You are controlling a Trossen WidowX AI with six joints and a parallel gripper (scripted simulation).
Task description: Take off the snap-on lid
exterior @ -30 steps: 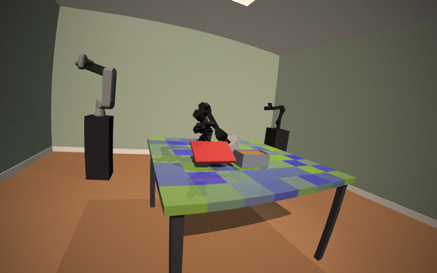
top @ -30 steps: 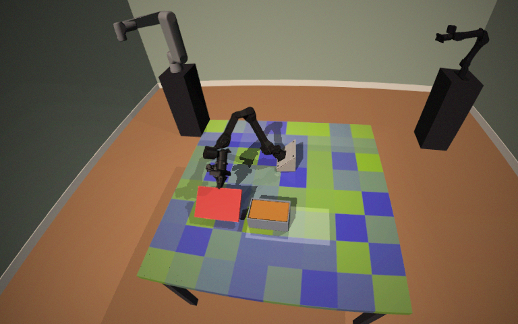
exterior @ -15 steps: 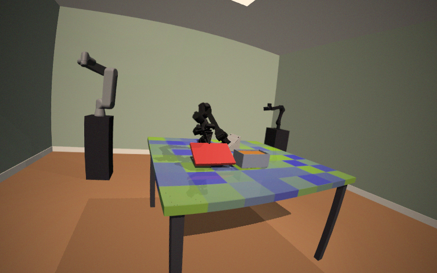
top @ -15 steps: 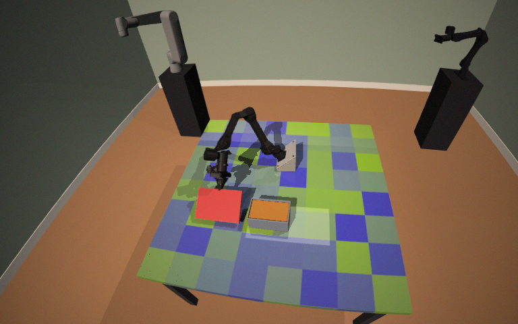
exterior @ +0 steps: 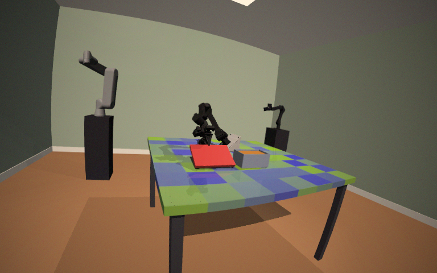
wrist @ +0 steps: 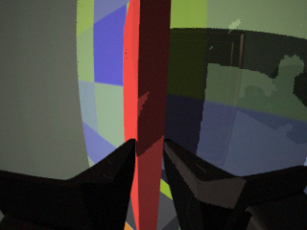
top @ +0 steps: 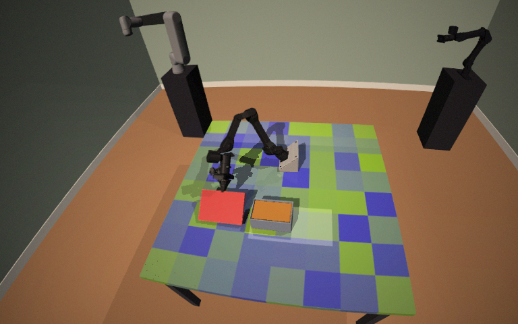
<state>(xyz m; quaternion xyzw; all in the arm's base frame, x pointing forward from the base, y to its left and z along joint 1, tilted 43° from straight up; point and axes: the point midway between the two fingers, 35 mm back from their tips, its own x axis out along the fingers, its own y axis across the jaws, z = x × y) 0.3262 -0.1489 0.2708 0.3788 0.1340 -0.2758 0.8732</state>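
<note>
The red lid lies 70 mm ahead of my gripper tip and 40 mm below it. From my gripper tip the other things lie so: grey storage box: 70 mm ahead, 280 mm to the left, 60 mm below.
</note>
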